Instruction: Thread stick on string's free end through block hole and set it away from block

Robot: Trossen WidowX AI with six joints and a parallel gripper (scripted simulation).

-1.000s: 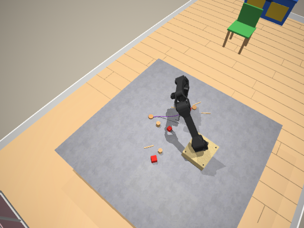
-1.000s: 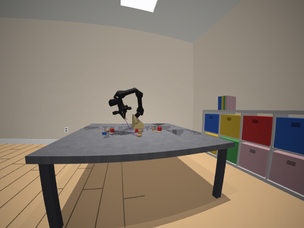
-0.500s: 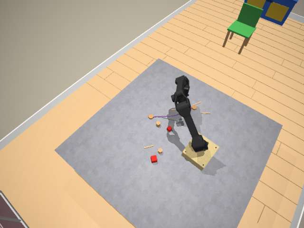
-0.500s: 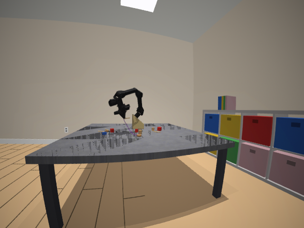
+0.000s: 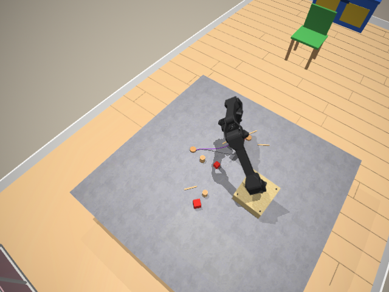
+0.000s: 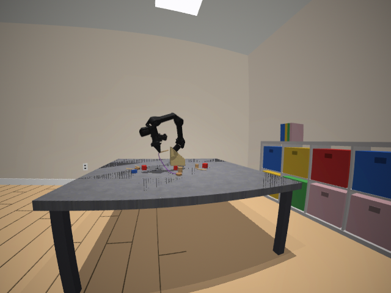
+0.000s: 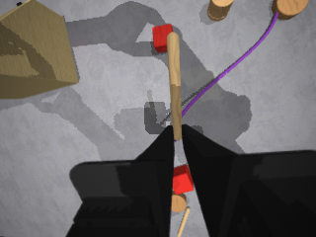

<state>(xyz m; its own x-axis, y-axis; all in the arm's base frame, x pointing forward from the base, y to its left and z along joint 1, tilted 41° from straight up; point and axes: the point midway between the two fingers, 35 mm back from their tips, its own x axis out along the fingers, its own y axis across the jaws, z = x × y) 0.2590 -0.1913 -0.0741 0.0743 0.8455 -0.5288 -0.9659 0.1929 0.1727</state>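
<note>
Right now my gripper tip is 1 cm short of the red wooden block, 12 cm to the right of it and 12 cm above it. The rest, counted from my gripper tip: blue piece (7 cm ahead, 19 cm to the right, 13 cm below); wooden cylinder (10 cm ahead, 14 cm to the left, 12 cm below); stick on the string (1 cm to the left, 1 cm above).
</note>
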